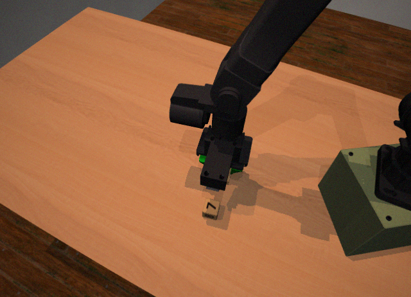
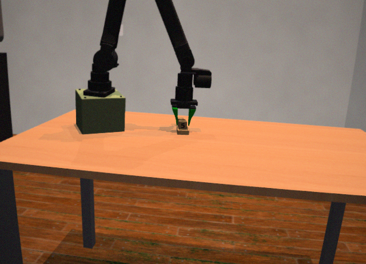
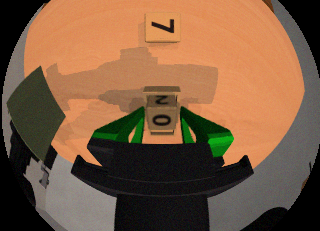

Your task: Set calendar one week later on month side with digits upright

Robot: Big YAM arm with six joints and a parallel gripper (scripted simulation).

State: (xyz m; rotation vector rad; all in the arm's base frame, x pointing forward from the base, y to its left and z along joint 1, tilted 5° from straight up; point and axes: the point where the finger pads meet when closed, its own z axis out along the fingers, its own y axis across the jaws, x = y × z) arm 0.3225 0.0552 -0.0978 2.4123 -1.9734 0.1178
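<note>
The tray lies 2 cm to the right of my hand and 2 cm below it.
</note>
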